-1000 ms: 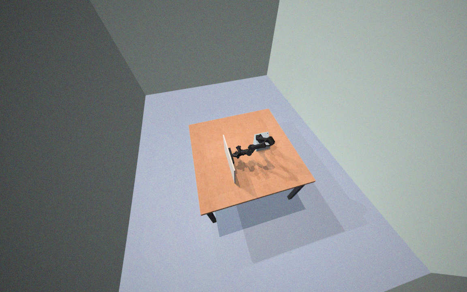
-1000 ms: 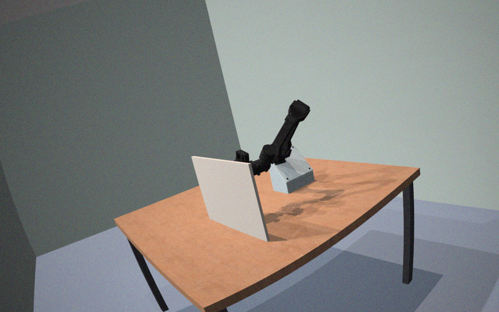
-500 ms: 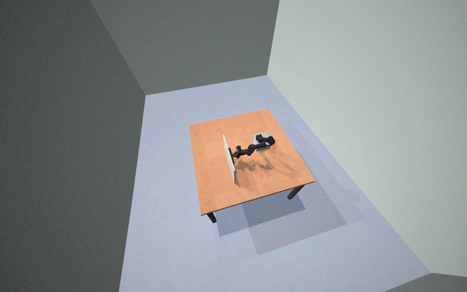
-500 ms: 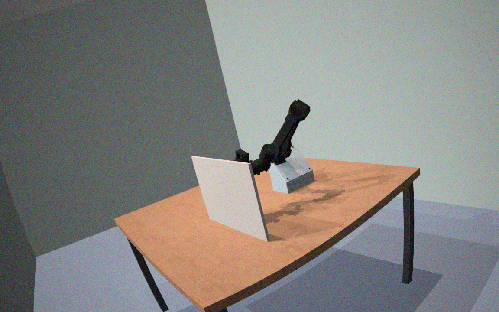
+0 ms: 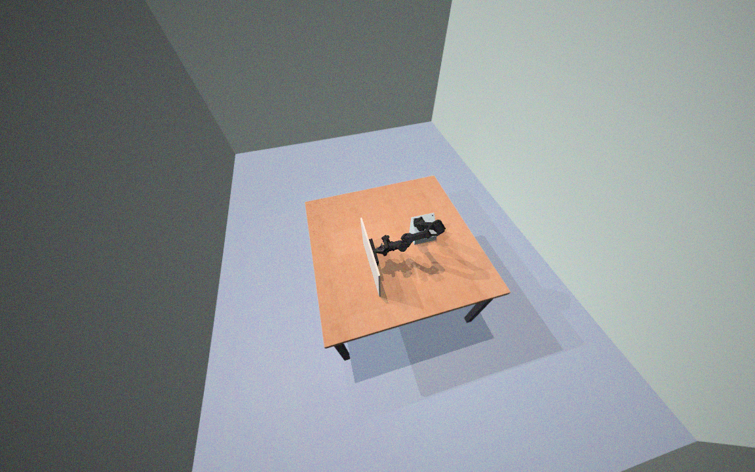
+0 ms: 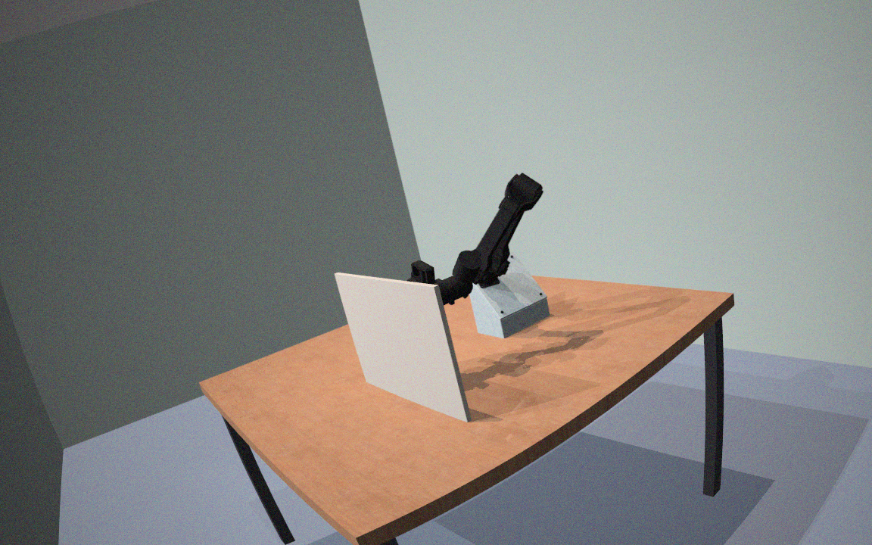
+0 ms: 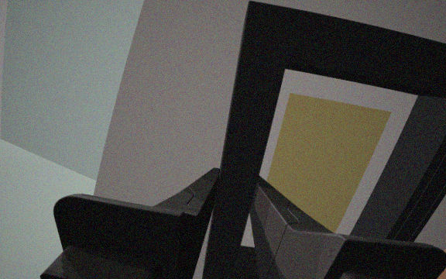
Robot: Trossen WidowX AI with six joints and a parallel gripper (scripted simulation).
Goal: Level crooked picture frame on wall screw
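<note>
Right now the picture frame is 5 cm below my gripper tip and 2 cm to the right of it. Round my gripper tip: wall panel (7 cm below, 2 cm ahead).
</note>
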